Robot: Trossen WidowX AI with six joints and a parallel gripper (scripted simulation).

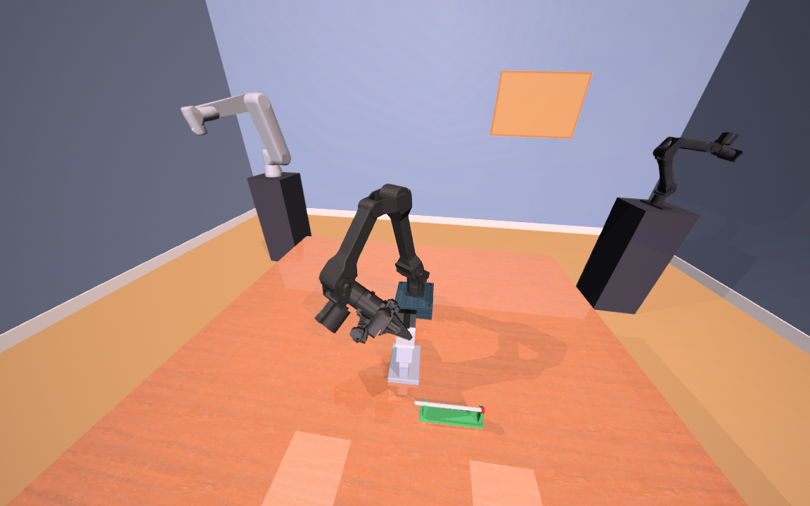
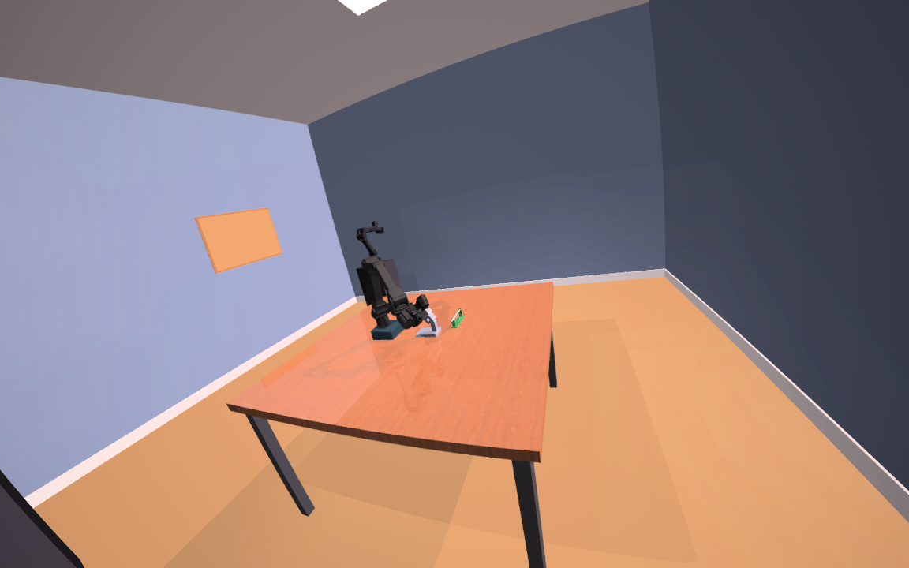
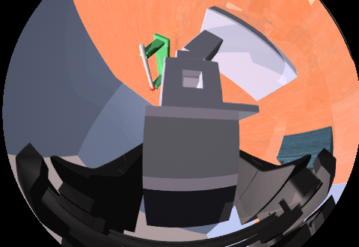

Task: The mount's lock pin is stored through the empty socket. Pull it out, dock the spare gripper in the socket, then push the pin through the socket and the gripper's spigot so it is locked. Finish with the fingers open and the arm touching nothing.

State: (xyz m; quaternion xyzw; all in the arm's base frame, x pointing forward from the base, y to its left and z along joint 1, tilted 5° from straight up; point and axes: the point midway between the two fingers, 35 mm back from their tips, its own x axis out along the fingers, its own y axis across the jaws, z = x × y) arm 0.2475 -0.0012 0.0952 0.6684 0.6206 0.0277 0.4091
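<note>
My gripper tip is now 10 mm to the left of the spare gripper. Round my gripper tip: mount: 10 mm ahead, 10 mm to the right, 70 mm below; green stand: 110 mm ahead, 110 mm to the left, 90 mm below.
</note>
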